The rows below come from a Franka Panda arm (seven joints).
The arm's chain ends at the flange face. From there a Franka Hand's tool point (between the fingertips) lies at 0.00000 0.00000 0.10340 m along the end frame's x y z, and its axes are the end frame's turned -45 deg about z.
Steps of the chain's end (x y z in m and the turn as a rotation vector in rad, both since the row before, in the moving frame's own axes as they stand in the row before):
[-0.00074, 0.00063, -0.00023, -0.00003, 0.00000, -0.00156]
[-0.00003, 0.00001, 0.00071, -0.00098, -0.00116, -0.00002]
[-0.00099, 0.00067, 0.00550, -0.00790, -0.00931, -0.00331]
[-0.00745, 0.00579, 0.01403, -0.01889, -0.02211, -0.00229]
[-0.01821, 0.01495, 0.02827, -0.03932, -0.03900, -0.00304]
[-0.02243, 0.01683, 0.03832, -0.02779, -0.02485, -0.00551]
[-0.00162, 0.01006, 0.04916, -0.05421, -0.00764, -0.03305]
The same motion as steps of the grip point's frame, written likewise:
[-0.00097, -0.00008, -0.00023, -0.00002, -0.00002, -0.00156]
[-0.00018, -0.00003, 0.00071, 0.00013, -0.00151, -0.00002]
[-0.00243, -0.00033, 0.00549, 0.00100, -0.01217, -0.00331]
[-0.01236, -0.00141, 0.01399, 0.00228, -0.02899, -0.00229]
[-0.02917, -0.00227, 0.02811, -0.00023, -0.05538, -0.00304]
[-0.03161, -0.00373, 0.03825, -0.00208, -0.03722, -0.00551]
[-0.01272, 0.00945, 0.04901, -0.03293, -0.04373, -0.03305]

